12 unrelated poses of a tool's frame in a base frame.
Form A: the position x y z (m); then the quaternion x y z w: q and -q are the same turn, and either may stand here.
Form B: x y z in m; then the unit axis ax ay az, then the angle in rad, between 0 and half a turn. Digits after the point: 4 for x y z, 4 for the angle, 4 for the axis.
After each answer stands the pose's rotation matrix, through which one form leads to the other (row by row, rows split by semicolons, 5 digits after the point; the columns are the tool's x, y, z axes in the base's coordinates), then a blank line. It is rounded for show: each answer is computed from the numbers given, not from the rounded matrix.
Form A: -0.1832, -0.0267, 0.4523, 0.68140, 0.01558, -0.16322, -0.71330
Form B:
-0.1832, -0.0267, 0.4523, -0.9722, -0.0222, 0.2329, 1.5532
0.94623 -0.21162 -0.24467; 0.25409 0.01809 0.96701; -0.20021 -0.97718 0.07089

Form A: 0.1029, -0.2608, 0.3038, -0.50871, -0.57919, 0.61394, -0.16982
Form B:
0.1029, -0.2608, 0.3038, 0.5162, 0.5877, -0.6230, 2.8003
-0.42476 0.79779 -0.42792; 0.38076 -0.27141 -0.88395; -0.82134 -0.53839 -0.18848

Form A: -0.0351, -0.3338, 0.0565, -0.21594, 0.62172, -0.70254, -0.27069
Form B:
-0.0351, -0.3338, 0.0565, 0.2243, -0.6458, 0.7298, 2.5934
-0.76019 -0.64885 -0.03317; 0.11183 -0.08038 -0.99047; 0.64000 -0.75666 0.13367

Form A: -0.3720, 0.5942, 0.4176, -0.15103, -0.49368, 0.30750, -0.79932
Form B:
-0.3720, 0.5942, 0.4176, 0.2513, 0.8216, -0.5117, 1.2893
0.32345 0.64070 0.69633; -0.34246 0.76527 -0.54506; -0.88210 -0.06217 0.46694

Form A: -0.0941, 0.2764, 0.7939, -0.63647, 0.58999, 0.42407, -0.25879
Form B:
-0.0941, 0.2764, 0.7939, 0.6589, -0.6108, -0.4390, 2.6181
-0.05586 -0.53154 -0.84519; -0.97052 -0.16987 0.17097; -0.23445 0.82983 -0.50638

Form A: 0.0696, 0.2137, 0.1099, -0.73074, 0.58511, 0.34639, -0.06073
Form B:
0.0696, 0.2137, 0.1099, 0.7321, -0.5862, -0.3470, 3.0201
0.07533 -0.81305 -0.57730; -0.89719 -0.30792 0.31659; -0.43517 0.49410 -0.75265

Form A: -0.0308, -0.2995, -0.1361, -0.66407, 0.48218, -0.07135, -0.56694
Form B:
-0.0308, -0.2995, -0.1361, 0.8061, -0.5853, 0.0866, 1.9360
0.52482 -0.72131 -0.45197; -0.55950 0.10784 -0.82178; 0.64150 0.68417 -0.34698

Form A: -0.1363, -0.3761, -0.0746, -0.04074, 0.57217, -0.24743, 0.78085
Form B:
-0.1363, -0.3761, -0.0746, -0.0652, 0.9159, -0.3961, 1.3495
0.22279 0.33980 0.91373; -0.43304 0.87424 -0.21952; -0.87341 -0.34677 0.34191

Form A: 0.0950, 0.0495, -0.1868, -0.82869, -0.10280, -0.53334, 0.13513
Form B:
0.0950, 0.0495, -0.1868, -0.8364, -0.1038, -0.5383, 2.8705
0.40997 0.31452 0.85616; 0.02624 -0.94234 0.33361; 0.91172 -0.11431 -0.39458

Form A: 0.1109, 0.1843, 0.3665, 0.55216, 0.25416, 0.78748, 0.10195
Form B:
0.1109, 0.1843, 0.3665, 0.5551, 0.2555, 0.7916, 2.9373
-0.36945 0.12011 0.92146; 0.44124 -0.85002 0.28771; 0.81781 0.51288 0.26104

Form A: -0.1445, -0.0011, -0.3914, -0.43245, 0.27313, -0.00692, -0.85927
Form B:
-0.1445, -0.0011, -0.3914, 0.8454, -0.5339, 0.0135, 1.0739
0.85071 -0.24812 -0.46340; -0.22434 0.62588 -0.74696; 0.47537 0.73940 0.47678

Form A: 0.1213, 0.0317, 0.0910, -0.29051, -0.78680, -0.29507, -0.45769
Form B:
0.1213, 0.0317, 0.0910, 0.3267, 0.8849, 0.3319, 2.1908
-0.41225 0.18705 0.89167; 0.72725 0.65707 0.19840; -0.54878 0.73025 -0.40691

